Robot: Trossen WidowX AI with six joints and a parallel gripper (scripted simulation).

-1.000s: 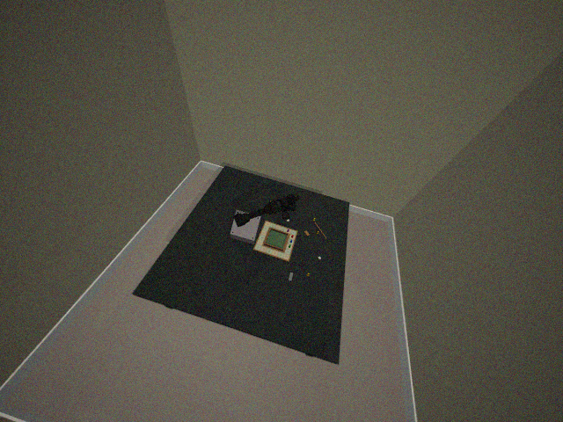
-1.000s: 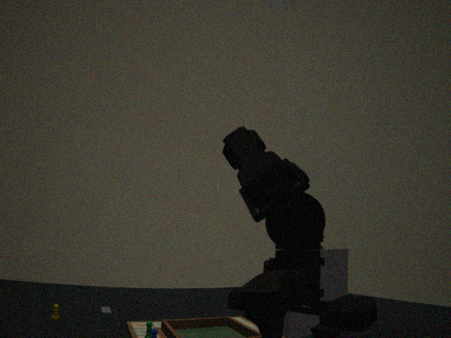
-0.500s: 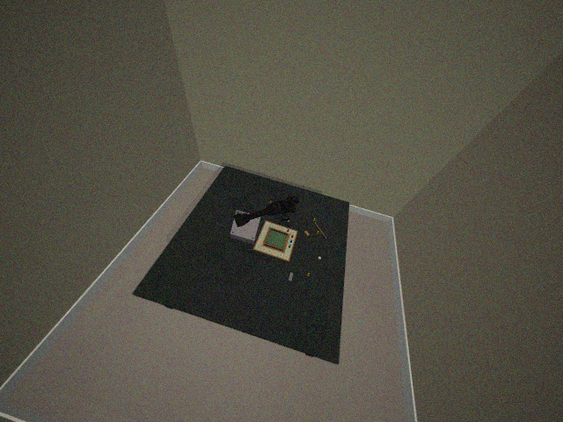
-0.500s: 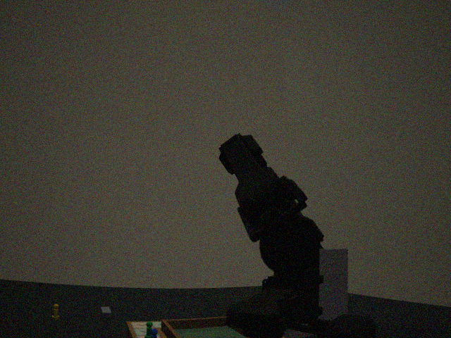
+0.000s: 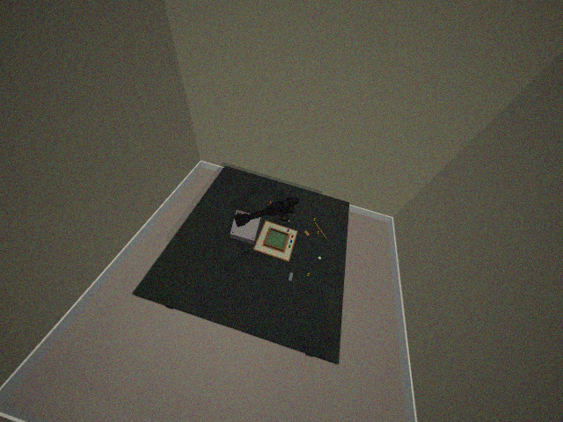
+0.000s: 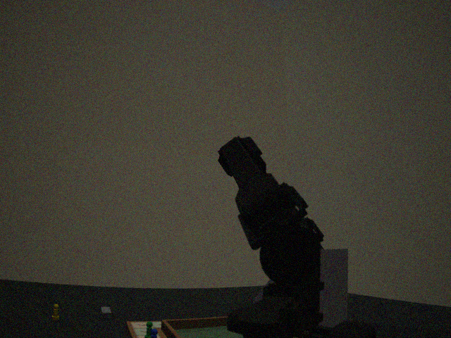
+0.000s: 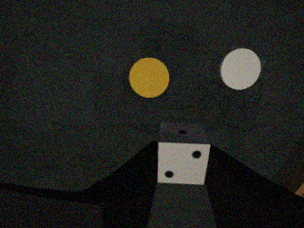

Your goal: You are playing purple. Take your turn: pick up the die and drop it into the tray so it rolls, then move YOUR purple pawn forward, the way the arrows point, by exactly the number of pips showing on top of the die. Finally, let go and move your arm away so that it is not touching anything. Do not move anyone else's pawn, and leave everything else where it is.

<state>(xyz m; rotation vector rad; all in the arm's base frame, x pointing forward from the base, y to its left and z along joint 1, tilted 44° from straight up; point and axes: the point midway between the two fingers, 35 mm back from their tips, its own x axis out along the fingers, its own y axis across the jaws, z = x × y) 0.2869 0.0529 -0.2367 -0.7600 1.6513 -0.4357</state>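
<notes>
My gripper tip is 30 mm to the right of the yellow disc, 30 mm short of it and 10 mm above it. From my gripper tip the other things lie so: blue pawn: 230 mm to the right, 100 mm ahead, 20 mm above; then green tray: 230 mm to the right, 10 mm behind; then white die: right at my gripper tip.
</notes>
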